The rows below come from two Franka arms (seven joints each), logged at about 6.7 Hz.
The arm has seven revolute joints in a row. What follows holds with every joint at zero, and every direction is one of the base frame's. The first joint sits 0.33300 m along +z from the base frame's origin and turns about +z. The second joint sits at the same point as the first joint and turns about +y. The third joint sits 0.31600 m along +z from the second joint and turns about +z. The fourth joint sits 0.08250 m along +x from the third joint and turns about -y. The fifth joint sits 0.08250 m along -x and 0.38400 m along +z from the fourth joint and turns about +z. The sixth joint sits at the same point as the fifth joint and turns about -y. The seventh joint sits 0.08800 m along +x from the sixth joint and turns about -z. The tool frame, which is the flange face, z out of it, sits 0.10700 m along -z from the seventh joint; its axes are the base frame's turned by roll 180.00, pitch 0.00 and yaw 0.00 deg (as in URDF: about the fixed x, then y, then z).
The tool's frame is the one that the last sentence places.
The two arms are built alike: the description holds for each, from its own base.
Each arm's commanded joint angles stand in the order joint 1, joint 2, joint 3, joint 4, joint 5, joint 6, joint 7.
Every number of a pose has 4 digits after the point.
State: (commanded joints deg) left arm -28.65 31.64 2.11 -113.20 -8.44 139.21 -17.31; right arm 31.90 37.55 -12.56 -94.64 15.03 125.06 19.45
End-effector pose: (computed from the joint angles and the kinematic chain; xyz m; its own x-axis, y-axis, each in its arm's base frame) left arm 0.5380 -0.2696 0.1774 0.9920 -0.0509 -0.1153 -0.0474 -0.9983 0.0326; right arm 0.6271 0.2472 0.2278 0.9847 -0.1244 -0.1218 -0.1284 -0.9914 -0.0253
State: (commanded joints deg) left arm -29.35 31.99 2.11 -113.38 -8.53 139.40 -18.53; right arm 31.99 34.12 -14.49 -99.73 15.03 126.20 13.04
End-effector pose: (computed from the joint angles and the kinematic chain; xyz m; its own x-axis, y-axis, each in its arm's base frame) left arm 0.5331 -0.2752 0.1729 0.9918 -0.0399 -0.1214 -0.0368 -0.9989 0.0279; right arm 0.6175 0.2184 0.2344 0.9914 -0.0532 -0.1192 -0.0567 -0.9981 -0.0260
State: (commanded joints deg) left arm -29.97 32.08 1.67 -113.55 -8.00 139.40 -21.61; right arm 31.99 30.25 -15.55 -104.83 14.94 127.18 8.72
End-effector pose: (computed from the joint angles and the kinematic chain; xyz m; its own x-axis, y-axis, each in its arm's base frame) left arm 0.5267 -0.2842 0.1708 0.9919 -0.0105 -0.1264 -0.0083 -0.9998 0.0180; right arm 0.6033 0.1975 0.2433 0.9927 -0.0054 -0.1206 -0.0097 -0.9993 -0.0349
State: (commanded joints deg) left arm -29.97 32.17 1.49 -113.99 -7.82 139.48 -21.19; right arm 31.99 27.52 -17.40 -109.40 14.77 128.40 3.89
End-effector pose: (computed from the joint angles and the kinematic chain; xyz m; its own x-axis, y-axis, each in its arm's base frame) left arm 0.5232 -0.2843 0.1672 0.9909 -0.0223 -0.1331 -0.0205 -0.9997 0.0150; right arm 0.5915 0.1697 0.2443 0.9916 0.0396 -0.1230 0.0357 -0.9988 -0.0340
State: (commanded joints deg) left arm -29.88 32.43 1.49 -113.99 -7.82 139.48 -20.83; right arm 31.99 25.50 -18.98 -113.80 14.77 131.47 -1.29
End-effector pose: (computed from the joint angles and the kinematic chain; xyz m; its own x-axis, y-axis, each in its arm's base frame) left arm 0.5230 -0.2831 0.1645 0.9902 -0.0267 -0.1369 -0.0251 -0.9996 0.0136; right arm 0.5809 0.1452 0.2407 0.9903 0.0919 -0.1040 0.0886 -0.9954 -0.0356
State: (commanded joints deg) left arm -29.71 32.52 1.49 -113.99 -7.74 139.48 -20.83; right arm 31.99 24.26 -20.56 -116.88 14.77 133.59 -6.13
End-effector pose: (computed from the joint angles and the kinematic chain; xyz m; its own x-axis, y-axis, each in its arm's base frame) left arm 0.5236 -0.2814 0.1635 0.9901 -0.0247 -0.1380 -0.0232 -0.9997 0.0122; right arm 0.5732 0.1236 0.2372 0.9856 0.1415 -0.0925 0.1390 -0.9897 -0.0335
